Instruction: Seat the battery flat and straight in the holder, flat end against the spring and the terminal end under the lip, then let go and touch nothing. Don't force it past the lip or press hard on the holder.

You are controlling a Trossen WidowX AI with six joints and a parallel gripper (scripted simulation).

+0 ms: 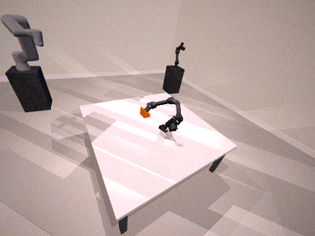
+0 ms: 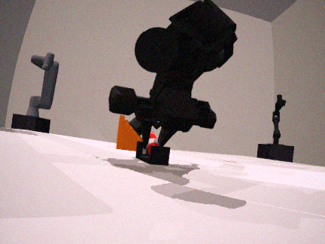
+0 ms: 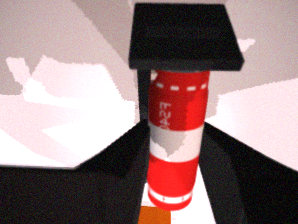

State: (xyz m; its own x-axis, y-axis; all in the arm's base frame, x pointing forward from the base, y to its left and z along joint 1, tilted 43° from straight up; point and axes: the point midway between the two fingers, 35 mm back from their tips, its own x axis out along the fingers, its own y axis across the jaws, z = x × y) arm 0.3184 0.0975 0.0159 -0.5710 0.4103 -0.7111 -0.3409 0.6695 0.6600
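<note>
My gripper tip is now 1 cm below the white battery.
</note>
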